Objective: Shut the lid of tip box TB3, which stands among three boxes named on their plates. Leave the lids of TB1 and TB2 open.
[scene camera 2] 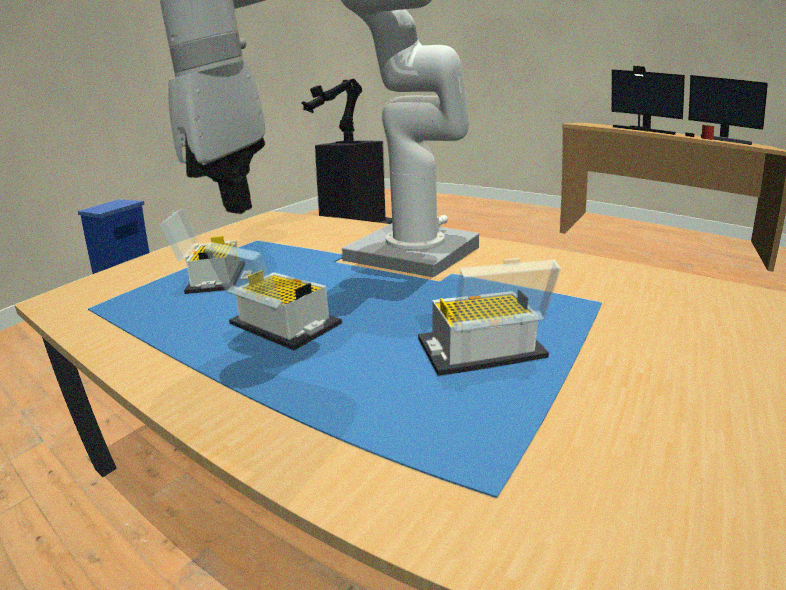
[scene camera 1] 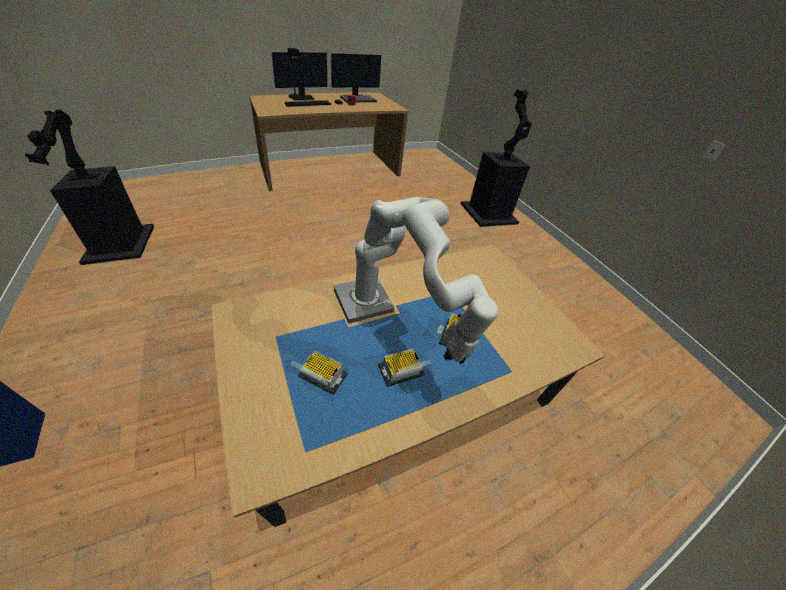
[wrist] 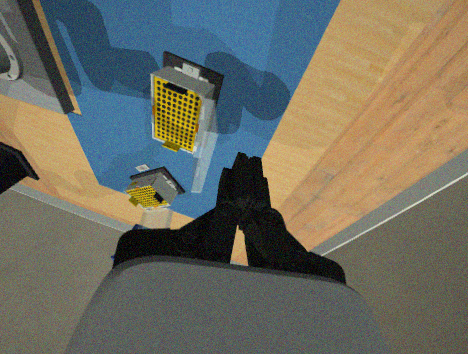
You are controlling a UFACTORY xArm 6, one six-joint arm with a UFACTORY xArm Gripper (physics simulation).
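Places are measured from the arm's base along level axes (x ahead, y left, z up), in centimetres.
Where they show: gripper, fingertip midpoint: [scene camera 2: 239, 210] [scene camera 1: 447, 357] [wrist: 242, 169]; arm's base, link origin: [scene camera 2: 415, 240] [scene camera 1: 365, 295].
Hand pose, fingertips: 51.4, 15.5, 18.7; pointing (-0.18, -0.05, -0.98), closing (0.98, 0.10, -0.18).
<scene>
Each offset is from my fingertips to the top centre of the thing, as dx, dy, dz. "pt": to the spot under its first point. Level surfaces: height alone.
Three white tip boxes with yellow racks stand on dark plates, clear lids all open; the plate names are unreadable. One box @(-24.0, +17.4, -15.0) [scene camera 1: 322, 367] [scene camera 2: 495, 342] is at scene camera 1's left, its lid @(pt -22.0, +27.5, -10.3) [scene camera 2: 546, 288] raised. The middle box @(-11.5, -10.2, -14.2) [scene camera 1: 401, 363] [scene camera 2: 261, 316] [wrist: 177, 115] has its lid [wrist: 204, 162] tilted outward. The third box @(-16.7, -39.0, -15.0) [scene camera 1: 453, 321] [scene camera 2: 203, 274] [wrist: 146, 196] is partly hidden by the arm in scene camera 1; its lid [scene camera 2: 177, 231] leans back. I cannot tell which is TB3. My gripper [scene camera 1: 455, 359] [scene camera 2: 238, 210] [wrist: 242, 169] is shut and empty, raised above the mat near the third box, touching no box.
The boxes stand on a blue mat @(dz -21.6) [scene camera 1: 355, 406] [scene camera 2: 412, 412] on the wooden table @(dz -21.9) [scene camera 1: 253, 444] [scene camera 2: 666, 393]. The arm's grey base plate [scene camera 1: 347, 304] [scene camera 2: 457, 245] is at the mat's back edge. A blue bin [scene camera 2: 111, 234] and a desk [scene camera 1: 330, 120] stand beyond the table.
</scene>
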